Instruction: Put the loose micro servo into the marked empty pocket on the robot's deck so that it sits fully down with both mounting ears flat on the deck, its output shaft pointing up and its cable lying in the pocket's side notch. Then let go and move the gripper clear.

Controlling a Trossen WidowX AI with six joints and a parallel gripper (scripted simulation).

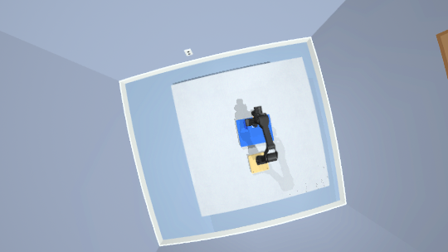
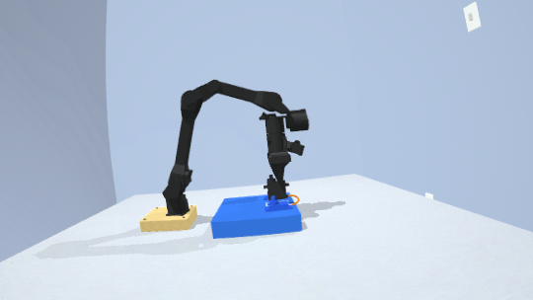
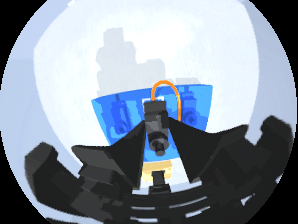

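Now: gripper tip 12 cm past the blue deck, 2 cm to the left of it and 9 cm above it.
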